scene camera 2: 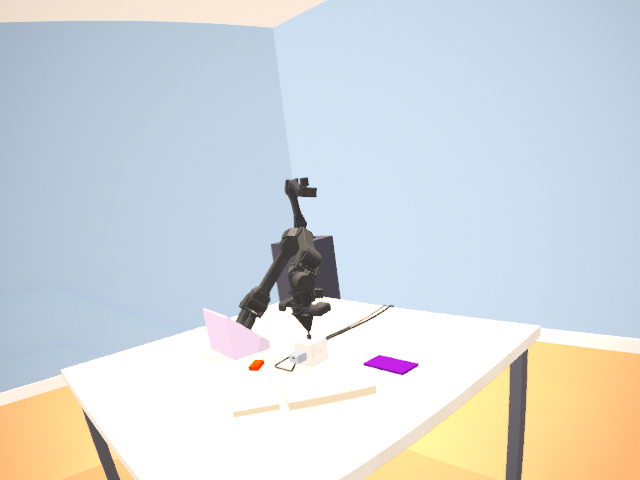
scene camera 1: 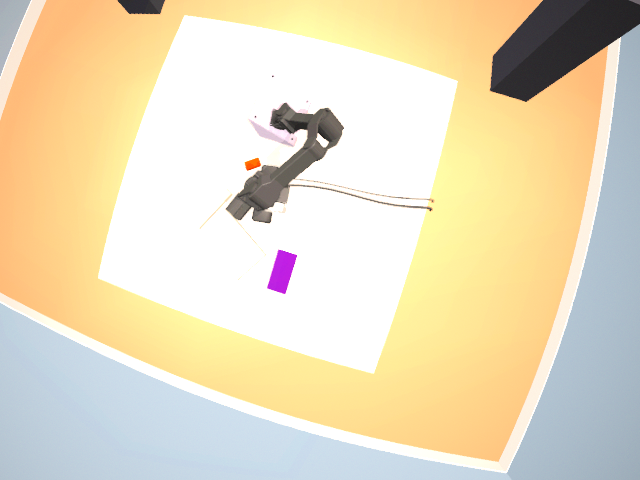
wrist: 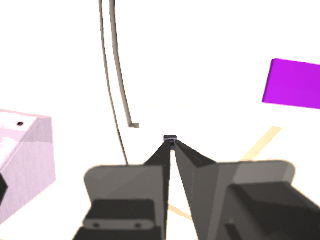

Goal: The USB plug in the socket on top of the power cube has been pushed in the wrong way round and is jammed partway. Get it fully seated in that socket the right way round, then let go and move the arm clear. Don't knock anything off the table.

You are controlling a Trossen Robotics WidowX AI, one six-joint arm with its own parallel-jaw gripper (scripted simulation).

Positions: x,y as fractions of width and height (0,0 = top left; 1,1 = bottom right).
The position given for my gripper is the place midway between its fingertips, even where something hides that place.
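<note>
My gripper (scene camera 2: 0.48,0.69) (wrist: 0.54,0.60) visible. Purple card (scene camera 1: 0.44,0.55) visible as well.
</note>
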